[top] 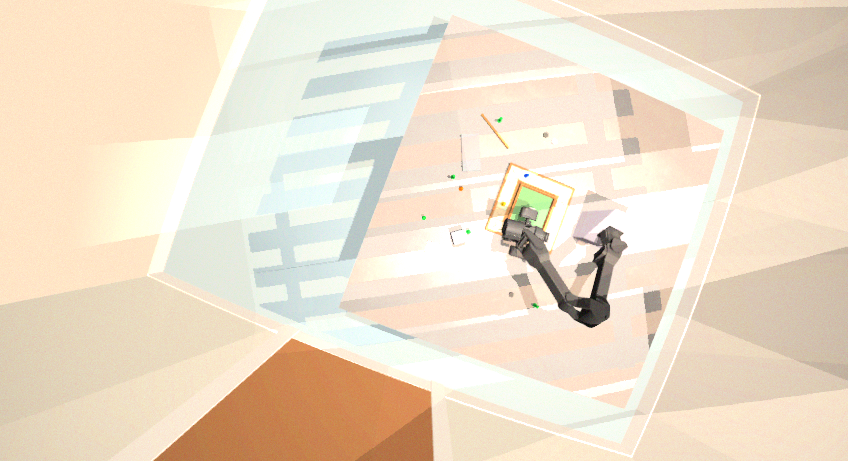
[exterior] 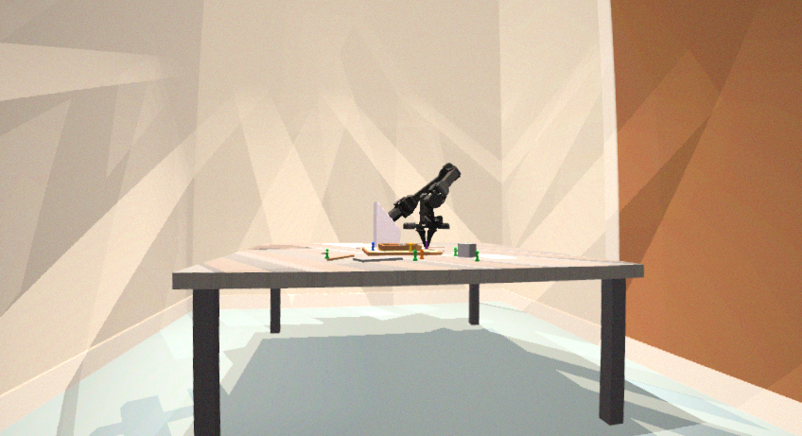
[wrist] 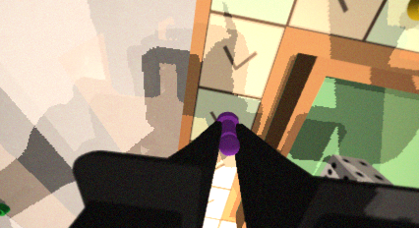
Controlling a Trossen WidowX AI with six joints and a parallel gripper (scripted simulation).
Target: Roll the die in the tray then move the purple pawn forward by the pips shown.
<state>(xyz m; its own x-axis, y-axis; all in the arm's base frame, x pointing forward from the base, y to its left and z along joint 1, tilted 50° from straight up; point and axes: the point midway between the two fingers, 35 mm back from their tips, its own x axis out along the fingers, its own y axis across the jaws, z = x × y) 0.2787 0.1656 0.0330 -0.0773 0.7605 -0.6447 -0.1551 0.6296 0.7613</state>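
My gripper tip is now 100 mm to the left of the white die and 20 mm past it. Also, from my gripper tip: green tray: 110 mm to the right, 20 mm below, 20 mm behind; yellow pawn: 90 mm ahead, 80 mm to the right; purple pawn: 10 mm above.
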